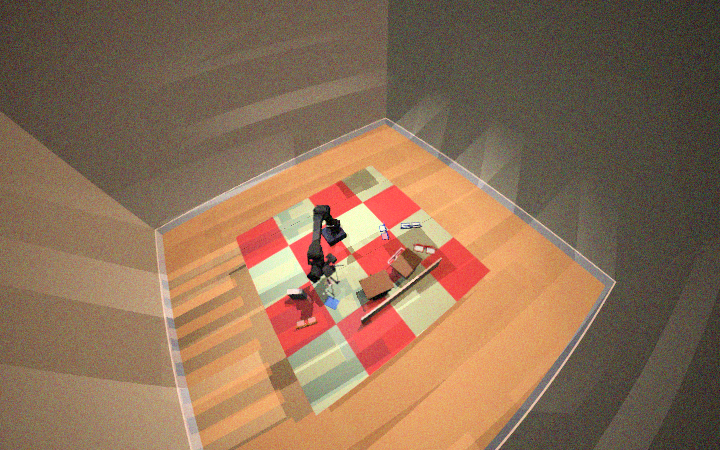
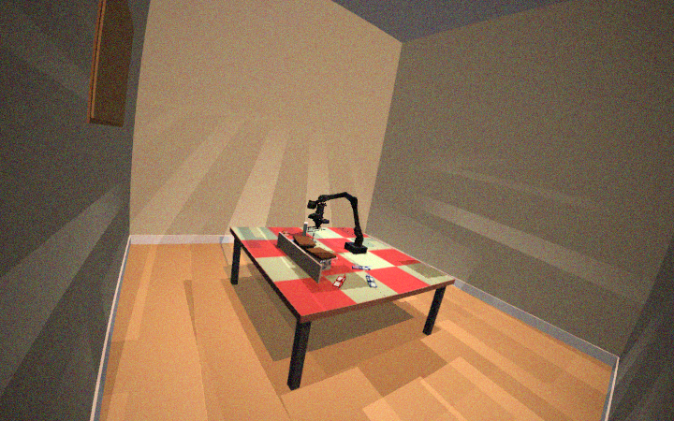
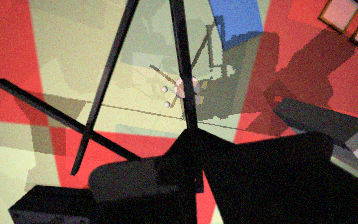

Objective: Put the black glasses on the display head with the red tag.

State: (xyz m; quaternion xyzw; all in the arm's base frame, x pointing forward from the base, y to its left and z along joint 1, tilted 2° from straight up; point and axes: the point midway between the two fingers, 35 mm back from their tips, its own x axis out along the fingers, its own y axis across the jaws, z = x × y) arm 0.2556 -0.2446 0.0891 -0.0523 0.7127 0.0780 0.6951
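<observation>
Now: the blue square 130 mm ahead of my gripper tip, 70 mm to the right of it and 120 mm below it. Also, from my gripper tip: long pale board: 360 mm ahead, 290 mm to the left, 70 mm below; grey object: 30 mm behind, 200 mm to the right, 60 mm below.
</observation>
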